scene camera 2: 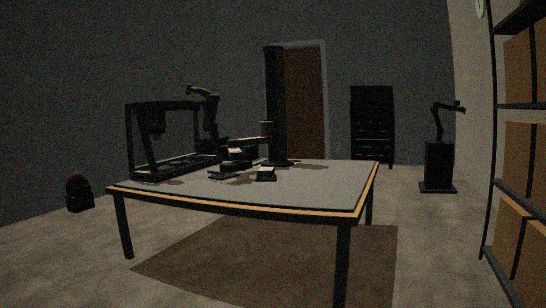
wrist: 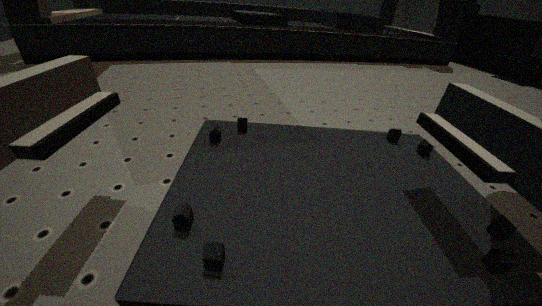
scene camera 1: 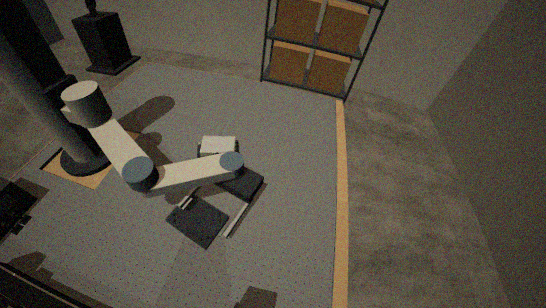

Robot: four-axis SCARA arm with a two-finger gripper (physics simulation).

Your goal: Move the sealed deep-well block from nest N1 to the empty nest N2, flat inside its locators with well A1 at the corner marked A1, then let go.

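Frame: origin at the arm's base, x ahead, y left, z up, level; millimetres.
Seen in the pictures: gripper, between the fingertips: [scene camera 2: 218, 169] [wrist: 274, 89] [scene camera 1: 201, 221]; arm's base, origin of its link: [scene camera 2: 277, 164] [scene camera 1: 93, 151].
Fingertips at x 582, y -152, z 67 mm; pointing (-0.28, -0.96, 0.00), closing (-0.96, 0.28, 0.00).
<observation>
Pixels of each thing's top centre, then the offset from my fingertips to it. "spot": a spot on its surface instead.
- sealed deep-well block, centre of its top: [scene camera 1: 218, 144] [scene camera 2: 266, 168] dx -59, dy +293, dz +5 mm
- dark nest N1, a spot on its surface: [scene camera 2: 266, 177] spot: dx +0, dy +320, dz -34 mm
- nest N2, centre of its top: [wrist: 339, 165] [scene camera 1: 196, 217] [scene camera 2: 223, 173] dx -30, dy +20, dz -33 mm
- dark flat plate with small dark locators, a spot on its surface: [wrist: 214, 255] spot: dx +33, dy +51, dz -35 mm
- orange strip, a spot on its surface: [scene camera 1: 336, 200] spot: dx +416, dy +213, dz -54 mm
The sealed deep-well block [scene camera 1: 218, 143] [scene camera 2: 266, 170], pale on top, sits on the dark nest N1 [scene camera 2: 266, 178], behind the arm's end in scene camera 1. The nest N2 [scene camera 1: 197, 221] [wrist: 300, 200] is a dark flat plate with small dark locators [wrist: 214, 255] near its corners and no block on it. My gripper [scene camera 1: 210, 216] [wrist: 274, 89] is open and empty above N2, one finger towards each side of the plate in the wrist view. The finger shadows fall beside the plate on the left and on its right part. The A1 marks and the block's wells cannot be made out.
The arm's dark column [scene camera 2: 275, 105] stands on the table beyond the nests. A dark gantry frame [scene camera 2: 129, 142] stands on the table at the left in scene camera 2. An orange strip [scene camera 1: 341, 200] marks the table's edge. A shelf rack [scene camera 1: 345, 52] stands past the table.
</observation>
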